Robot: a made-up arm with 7 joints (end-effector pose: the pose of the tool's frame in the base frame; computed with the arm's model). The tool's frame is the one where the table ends.
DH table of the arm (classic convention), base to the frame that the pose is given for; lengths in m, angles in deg. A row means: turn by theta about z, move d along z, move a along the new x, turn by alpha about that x. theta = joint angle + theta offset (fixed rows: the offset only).
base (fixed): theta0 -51.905  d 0  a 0.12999  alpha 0
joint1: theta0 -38.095  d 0.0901  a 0.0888  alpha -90
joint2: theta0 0  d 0.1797  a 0.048  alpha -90
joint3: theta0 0  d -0.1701  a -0.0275  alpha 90
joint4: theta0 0  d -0.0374  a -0.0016  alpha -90
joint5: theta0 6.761  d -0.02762  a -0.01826  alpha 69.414
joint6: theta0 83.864  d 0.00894  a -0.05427  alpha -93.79
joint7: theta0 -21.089  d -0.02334  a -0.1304  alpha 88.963
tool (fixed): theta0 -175.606  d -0.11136  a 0  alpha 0
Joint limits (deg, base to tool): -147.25..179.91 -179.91..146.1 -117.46..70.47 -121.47..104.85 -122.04..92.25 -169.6..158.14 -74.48..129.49
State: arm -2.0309 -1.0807 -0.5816 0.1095 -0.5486 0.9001 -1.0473
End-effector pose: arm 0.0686 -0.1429 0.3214 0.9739 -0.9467 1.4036
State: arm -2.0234 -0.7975 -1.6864 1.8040 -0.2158 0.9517 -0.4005
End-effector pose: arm -0.1956 -0.2515 0.2974 -0.0630 2.8528 -0.2481
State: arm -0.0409 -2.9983 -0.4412 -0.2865 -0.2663 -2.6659 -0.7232
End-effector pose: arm 0.0504 -0.1047 -0.1375 0.1459 -0.2529 2.7794
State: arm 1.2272 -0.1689 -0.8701 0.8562 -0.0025 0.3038 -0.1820
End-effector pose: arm 0.4018 -0.0321 0.3919 -1.5041 -0.6887 -0.2278
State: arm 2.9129 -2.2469 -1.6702 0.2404 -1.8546 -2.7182 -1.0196
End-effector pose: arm -0.2497 -0.1986 0.0068 0.0725 0.9110 2.7071
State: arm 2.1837 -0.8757 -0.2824 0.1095 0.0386 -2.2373 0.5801
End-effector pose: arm -0.0079 -0.1608 0.0620 -1.5720 1.1371 1.3799
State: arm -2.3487 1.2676 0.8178 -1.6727 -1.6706 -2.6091 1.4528
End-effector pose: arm -0.0853 0.1131 0.1171 1.6882 0.5761 -0.3794
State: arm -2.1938 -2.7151 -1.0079 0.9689 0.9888 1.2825 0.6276
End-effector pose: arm 0.2024 -0.3485 0.0332 0.1537 -1.0589 -0.4889
